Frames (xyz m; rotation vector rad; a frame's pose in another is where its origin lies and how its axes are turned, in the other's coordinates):
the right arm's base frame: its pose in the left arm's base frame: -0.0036 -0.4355 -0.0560 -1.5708 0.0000 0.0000
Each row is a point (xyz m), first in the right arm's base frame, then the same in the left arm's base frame.
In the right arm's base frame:
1: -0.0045 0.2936 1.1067
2: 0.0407 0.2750 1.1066
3: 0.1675 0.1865 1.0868
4: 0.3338 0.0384 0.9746
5: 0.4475 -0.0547 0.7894
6: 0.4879 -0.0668 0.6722
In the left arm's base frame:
1: -0.0081 0.6712 -0.3496
2: 0.0371 0.6711 -0.3310
3: 0.1639 0.6513 -0.2425
4: 0.3302 0.5391 -0.0944
5: 0.4439 0.3539 -0.0013
6: 0.4843 0.2367 0.0108

